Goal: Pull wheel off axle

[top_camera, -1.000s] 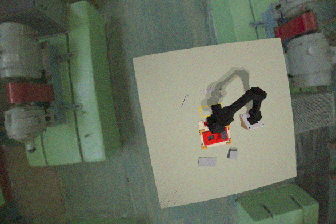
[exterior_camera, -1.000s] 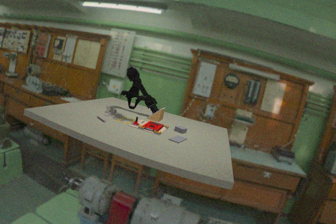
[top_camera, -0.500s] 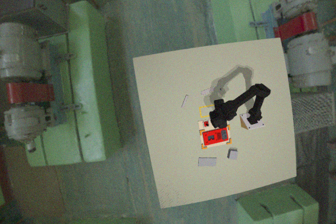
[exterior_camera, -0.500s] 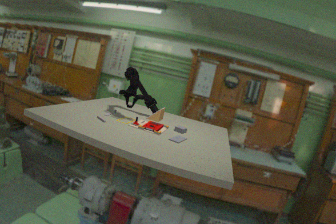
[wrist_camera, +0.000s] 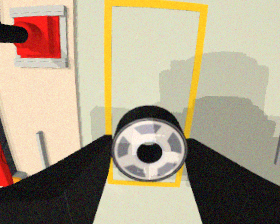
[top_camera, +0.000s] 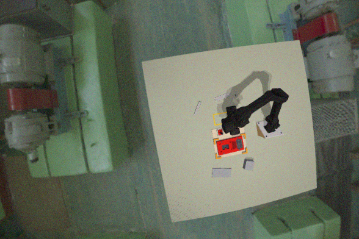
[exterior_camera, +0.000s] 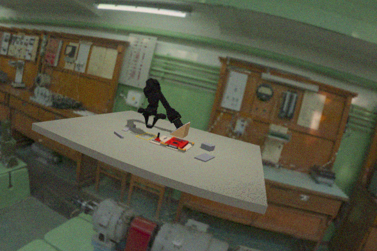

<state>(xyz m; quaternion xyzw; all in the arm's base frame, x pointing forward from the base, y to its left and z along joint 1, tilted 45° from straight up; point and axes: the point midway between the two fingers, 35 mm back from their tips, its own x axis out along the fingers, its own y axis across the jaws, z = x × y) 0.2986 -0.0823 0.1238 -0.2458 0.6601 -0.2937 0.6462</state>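
Right now the small wheel is right at my gripper tip. Also, from my gripper tip: small block (10 cm behind, 40 cm to the left, 5 cm below).
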